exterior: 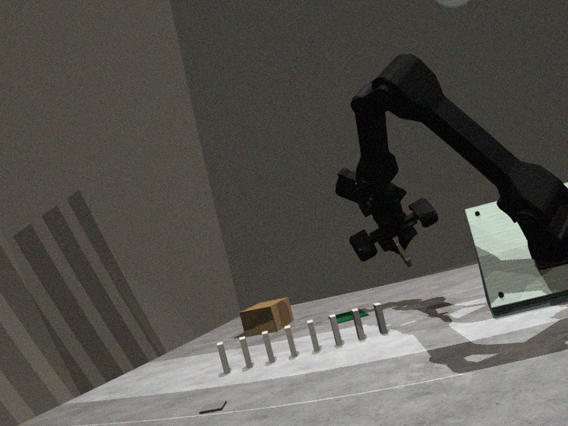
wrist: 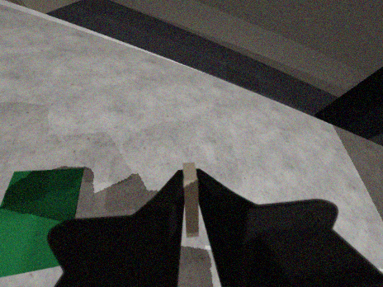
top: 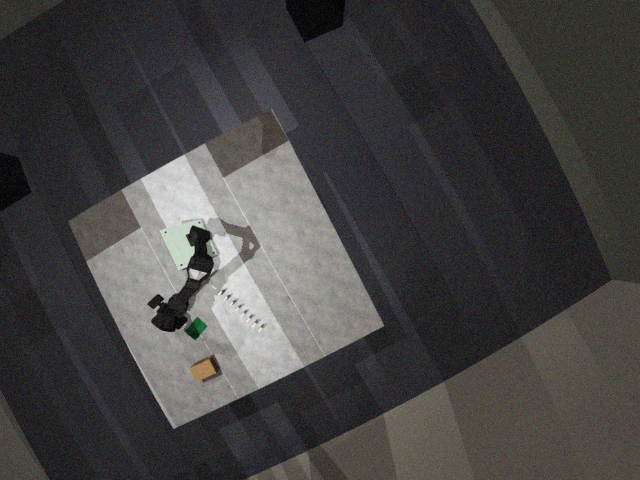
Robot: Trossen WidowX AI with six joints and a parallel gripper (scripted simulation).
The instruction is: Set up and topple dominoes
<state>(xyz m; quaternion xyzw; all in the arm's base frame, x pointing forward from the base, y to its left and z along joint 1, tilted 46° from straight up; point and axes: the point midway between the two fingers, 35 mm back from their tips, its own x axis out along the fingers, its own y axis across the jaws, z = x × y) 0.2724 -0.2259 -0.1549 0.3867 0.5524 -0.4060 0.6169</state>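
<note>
The flat green square lies 14 cm ahead of my gripper tip, 6 cm to the left of it and 11 cm below it. Round my gripper tip: cardboard box 34 cm ahead, 2 cm to the left, 8 cm below; then small dark flat patch 21 cm ahead, 56 cm to the left, 11 cm below.
</note>
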